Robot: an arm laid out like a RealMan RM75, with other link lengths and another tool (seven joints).
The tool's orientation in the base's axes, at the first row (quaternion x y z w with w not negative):
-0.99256 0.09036 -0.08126 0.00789
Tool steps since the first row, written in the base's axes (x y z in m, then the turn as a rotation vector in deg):
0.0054 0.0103 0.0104 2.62 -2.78 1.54
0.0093 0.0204 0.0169 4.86 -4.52 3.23
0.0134 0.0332 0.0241 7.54 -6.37 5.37
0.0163 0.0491 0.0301 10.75 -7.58 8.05
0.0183 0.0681 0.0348 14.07 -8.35 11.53
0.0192 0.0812 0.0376 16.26 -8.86 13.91
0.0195 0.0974 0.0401 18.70 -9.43 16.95
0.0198 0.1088 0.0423 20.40 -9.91 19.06
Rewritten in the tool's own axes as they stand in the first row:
0.0050 -0.0114 -0.0094 3.29 2.22 -1.10
0.0080 -0.0222 -0.0151 6.05 3.48 -2.40
0.0109 -0.0358 -0.0216 9.33 4.76 -4.08
0.0118 -0.0521 -0.0270 13.09 5.30 -6.20
0.0110 -0.0713 -0.0313 17.01 5.36 -9.09
0.0100 -0.0844 -0.0339 19.60 5.40 -11.09
0.0077 -0.1005 -0.0363 22.56 5.43 -13.69
0.0063 -0.1118 -0.0384 24.64 5.54 -15.50

